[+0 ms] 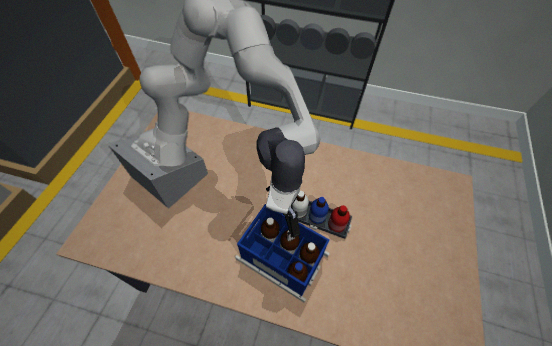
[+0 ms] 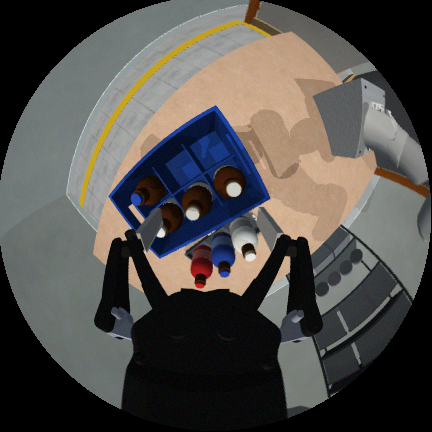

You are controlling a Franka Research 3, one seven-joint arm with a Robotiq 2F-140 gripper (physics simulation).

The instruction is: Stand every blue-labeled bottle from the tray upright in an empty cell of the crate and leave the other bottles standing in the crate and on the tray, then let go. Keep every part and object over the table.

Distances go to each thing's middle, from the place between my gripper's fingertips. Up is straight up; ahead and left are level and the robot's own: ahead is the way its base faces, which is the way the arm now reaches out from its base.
My gripper is now 14 cm above the blue-capped brown bottle (image 2: 149, 190), 12 cm short of it and 9 cm to the left of it. From my hand the other things lie so: white bottle (image 2: 244, 239) 17 cm to the left, 14 cm below; then red bottle (image 2: 201, 265) 19 cm to the left, 17 cm ahead, 14 cm below.
